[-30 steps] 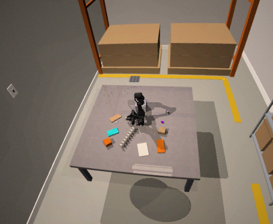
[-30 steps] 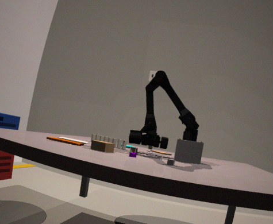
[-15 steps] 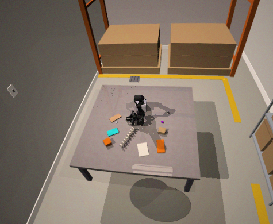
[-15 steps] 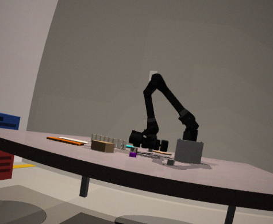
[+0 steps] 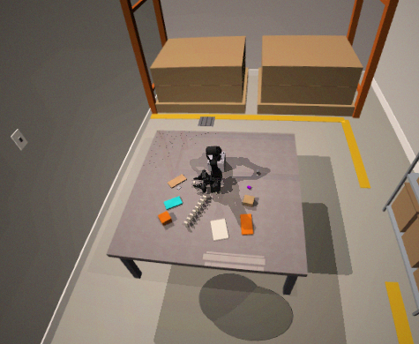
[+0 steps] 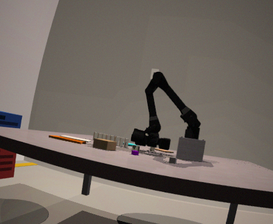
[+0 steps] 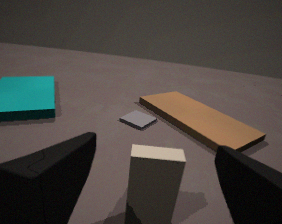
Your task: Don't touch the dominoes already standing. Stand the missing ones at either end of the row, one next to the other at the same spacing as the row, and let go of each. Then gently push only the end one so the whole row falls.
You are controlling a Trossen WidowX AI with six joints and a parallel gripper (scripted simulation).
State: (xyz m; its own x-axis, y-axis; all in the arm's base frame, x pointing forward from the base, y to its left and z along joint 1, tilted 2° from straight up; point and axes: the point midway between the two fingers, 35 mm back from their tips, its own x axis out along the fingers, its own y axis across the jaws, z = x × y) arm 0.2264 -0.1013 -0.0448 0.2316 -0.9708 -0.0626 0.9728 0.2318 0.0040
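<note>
The tan card is 15 cm to the right of my gripper tip, 4 cm below it and 2 cm behind it. Also, from my gripper tip: orange block (34 cm ahead, 11 cm to the right, 3 cm below); then small purple piece (42 cm to the left, 6 cm behind, 4 cm below); then cyan block (19 cm ahead, 11 cm to the right, 4 cm below).
</note>
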